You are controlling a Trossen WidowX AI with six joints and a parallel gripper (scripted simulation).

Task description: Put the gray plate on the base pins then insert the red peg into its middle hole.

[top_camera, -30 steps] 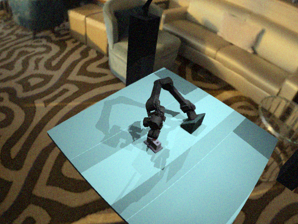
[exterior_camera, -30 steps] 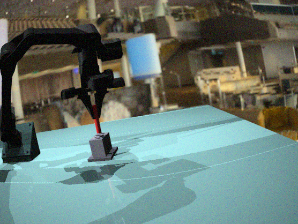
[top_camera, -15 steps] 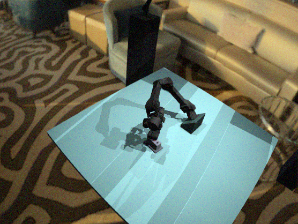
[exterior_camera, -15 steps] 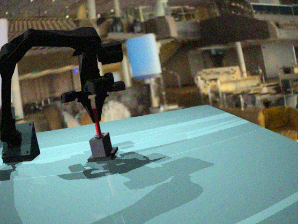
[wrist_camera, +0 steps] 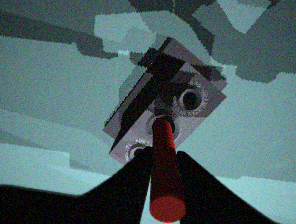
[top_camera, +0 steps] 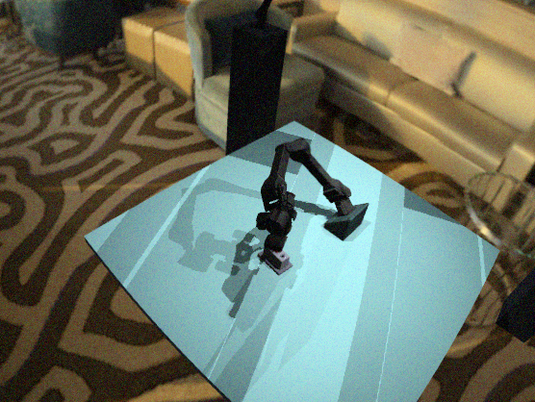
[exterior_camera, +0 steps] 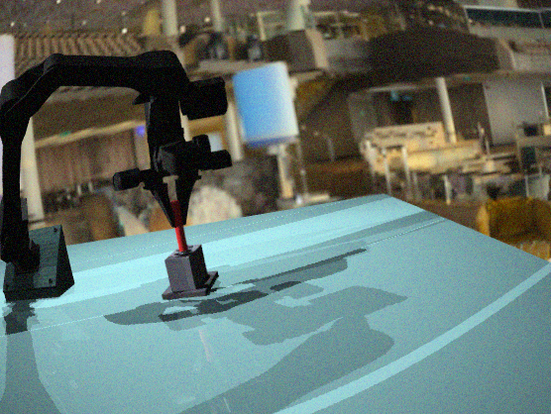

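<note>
My gripper tip is right at the red peg. The rest, counted from my gripper tip: gray plate 5 cm below; then flat base 9 cm below.
</note>
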